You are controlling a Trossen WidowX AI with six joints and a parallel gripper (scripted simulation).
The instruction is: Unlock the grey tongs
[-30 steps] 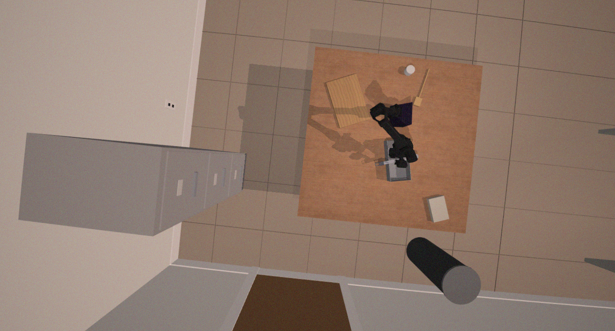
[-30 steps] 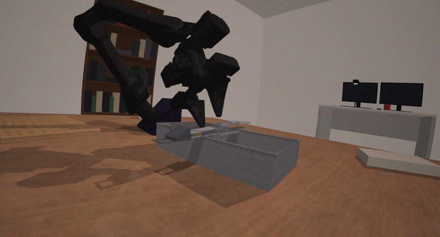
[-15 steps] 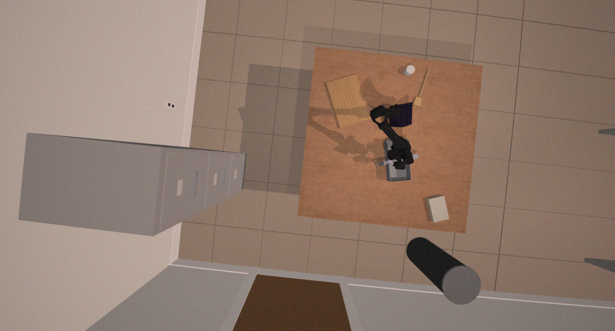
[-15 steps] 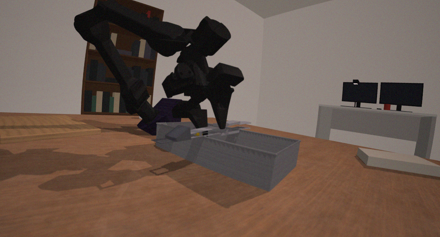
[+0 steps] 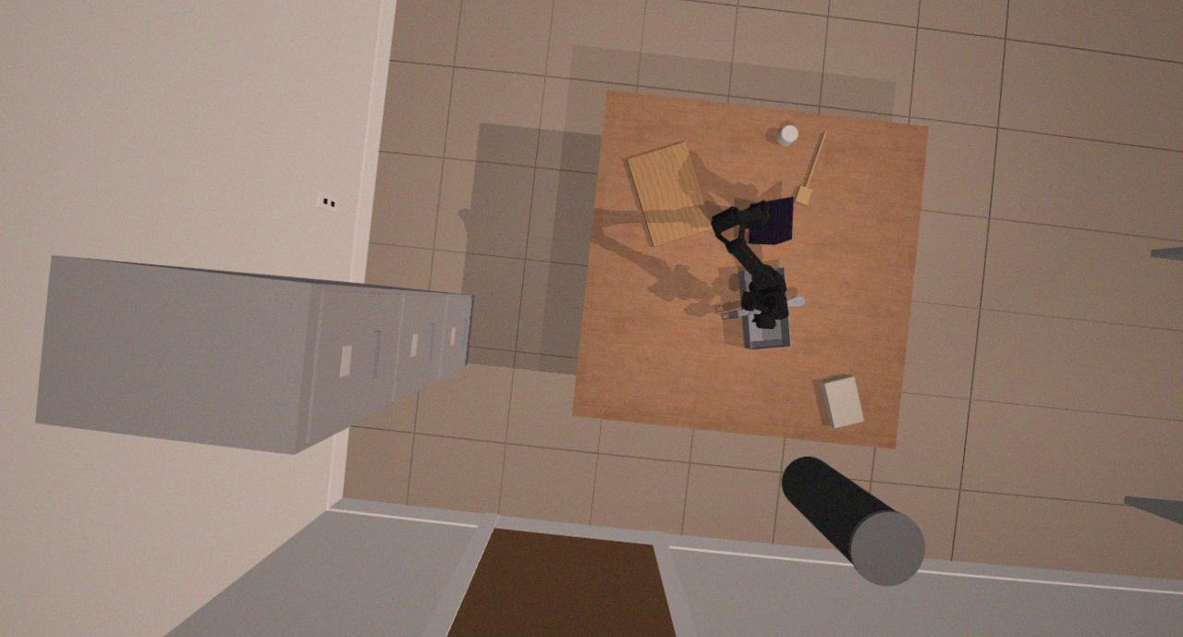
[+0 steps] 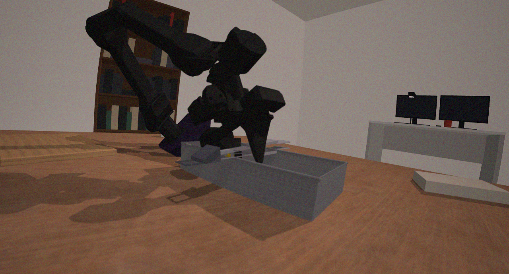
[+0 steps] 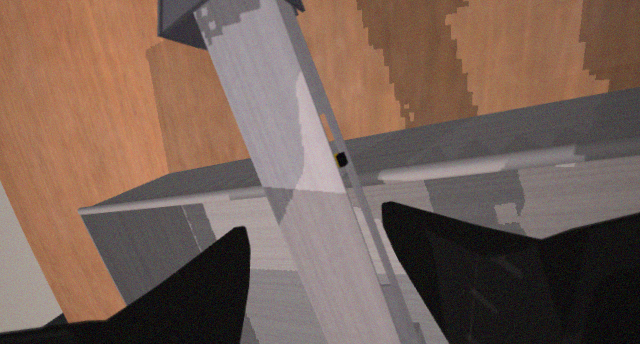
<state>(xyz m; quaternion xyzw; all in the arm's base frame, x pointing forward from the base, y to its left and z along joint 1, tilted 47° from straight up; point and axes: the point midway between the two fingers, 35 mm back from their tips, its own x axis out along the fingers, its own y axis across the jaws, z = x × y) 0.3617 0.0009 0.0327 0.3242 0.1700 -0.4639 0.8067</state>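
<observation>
Right now my gripper tip is 50 mm to the right of the grey roasting tin, 30 mm past it and 10 mm above it. Round my gripper tip: white cup 710 mm behind, 120 mm to the left, 20 mm below; then wooden board 460 mm behind, 330 mm to the right, 30 mm below.
</observation>
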